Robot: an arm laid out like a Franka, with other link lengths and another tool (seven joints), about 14 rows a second.
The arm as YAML. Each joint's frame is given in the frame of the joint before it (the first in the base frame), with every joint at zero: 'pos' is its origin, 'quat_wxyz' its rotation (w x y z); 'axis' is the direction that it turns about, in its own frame. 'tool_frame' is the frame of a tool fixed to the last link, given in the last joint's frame.
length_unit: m
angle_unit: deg
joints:
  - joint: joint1
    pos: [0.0, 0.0, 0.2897]
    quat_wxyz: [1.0, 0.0, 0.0, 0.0]
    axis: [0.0, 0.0, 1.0]
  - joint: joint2
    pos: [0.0, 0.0, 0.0]
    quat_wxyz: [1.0, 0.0, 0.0, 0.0]
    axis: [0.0, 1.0, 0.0]
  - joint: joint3
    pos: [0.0, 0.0, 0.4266]
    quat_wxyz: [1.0, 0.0, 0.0, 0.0]
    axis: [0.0, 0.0, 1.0]
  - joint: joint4
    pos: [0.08, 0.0, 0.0]
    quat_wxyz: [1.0, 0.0, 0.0, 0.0]
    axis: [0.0, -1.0, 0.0]
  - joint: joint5
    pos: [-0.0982, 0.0, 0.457]
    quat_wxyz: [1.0, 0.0, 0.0, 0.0]
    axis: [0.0, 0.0, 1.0]
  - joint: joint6
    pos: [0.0, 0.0, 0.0]
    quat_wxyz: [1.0, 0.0, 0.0, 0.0]
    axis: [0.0, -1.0, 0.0]
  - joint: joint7
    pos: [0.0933, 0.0, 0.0]
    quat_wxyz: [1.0, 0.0, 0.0, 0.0]
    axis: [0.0, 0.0, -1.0]
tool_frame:
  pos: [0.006, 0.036, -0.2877]
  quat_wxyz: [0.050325, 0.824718, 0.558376, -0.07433]
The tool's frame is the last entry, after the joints.
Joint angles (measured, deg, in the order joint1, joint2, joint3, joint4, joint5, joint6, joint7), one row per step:
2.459 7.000 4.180 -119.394 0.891 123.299 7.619
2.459 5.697 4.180 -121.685 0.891 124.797 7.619
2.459 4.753 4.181 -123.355 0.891 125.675 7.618
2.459 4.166 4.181 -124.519 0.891 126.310 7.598
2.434 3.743 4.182 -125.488 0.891 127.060 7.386
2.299 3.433 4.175 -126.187 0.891 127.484 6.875
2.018 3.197 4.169 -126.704 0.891 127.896 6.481
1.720 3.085 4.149 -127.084 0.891 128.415 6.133
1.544 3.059 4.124 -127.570 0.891 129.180 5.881
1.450 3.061 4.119 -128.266 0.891 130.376 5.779
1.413 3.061 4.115 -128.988 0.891 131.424 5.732
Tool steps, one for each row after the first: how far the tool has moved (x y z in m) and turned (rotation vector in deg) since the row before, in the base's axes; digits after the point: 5 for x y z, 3 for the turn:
-0.01014 -0.00125 -0.00375 -0.049 -0.515 -0.012
-0.00860 -0.00105 -0.00323 -0.059 -0.157 -0.004
-0.00605 -0.00075 -0.00302 -0.041 -0.062 0.015
-0.00413 -0.00076 -0.00287 -0.006 -0.209 0.180
-0.00358 -0.00189 -0.00220 -0.003 -0.043 0.365
-0.00183 -0.00325 -0.00140 0.008 -0.137 0.102
-0.00022 -0.00341 -0.00132 0.024 -0.255 0.023
-0.00022 -0.00218 -0.00276 0.027 -0.308 0.041
-0.00010 -0.00112 -0.00415 0.039 -0.498 -0.013
-0.00120 -0.00060 -0.00457 0.021 -0.326 -0.007

